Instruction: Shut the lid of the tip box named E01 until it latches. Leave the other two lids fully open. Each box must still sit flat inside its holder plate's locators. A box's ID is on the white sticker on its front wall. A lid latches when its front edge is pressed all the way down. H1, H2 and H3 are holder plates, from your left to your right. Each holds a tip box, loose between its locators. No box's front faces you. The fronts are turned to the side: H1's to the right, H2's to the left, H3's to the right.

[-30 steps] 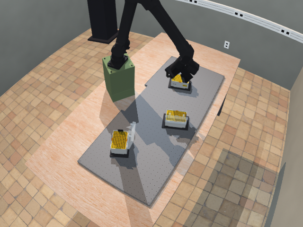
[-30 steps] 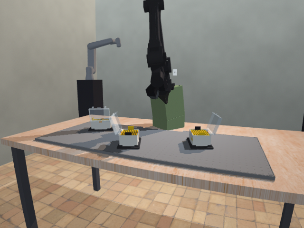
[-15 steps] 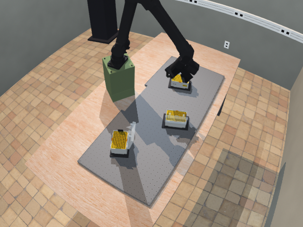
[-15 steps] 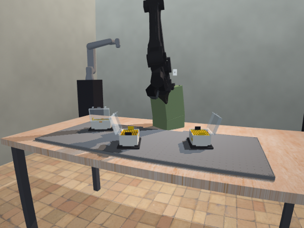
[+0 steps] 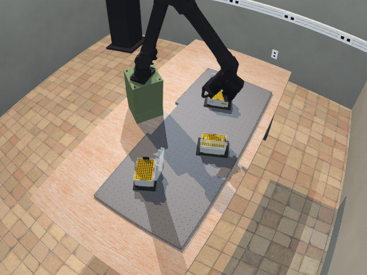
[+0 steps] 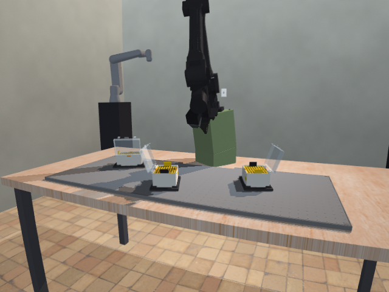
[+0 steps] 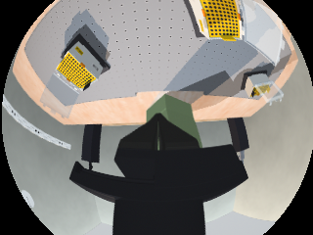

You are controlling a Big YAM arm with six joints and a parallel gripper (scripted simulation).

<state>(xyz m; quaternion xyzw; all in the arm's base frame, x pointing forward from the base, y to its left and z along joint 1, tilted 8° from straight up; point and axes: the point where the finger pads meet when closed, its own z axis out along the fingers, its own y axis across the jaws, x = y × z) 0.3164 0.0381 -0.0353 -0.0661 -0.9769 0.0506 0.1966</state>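
Right now the tip box is 120 mm ahead of my hand, 140 mm to the right of it and 130 mm below it. Also, from my hand: lid 10 mm ahead, 260 mm to the left, 90 mm below.
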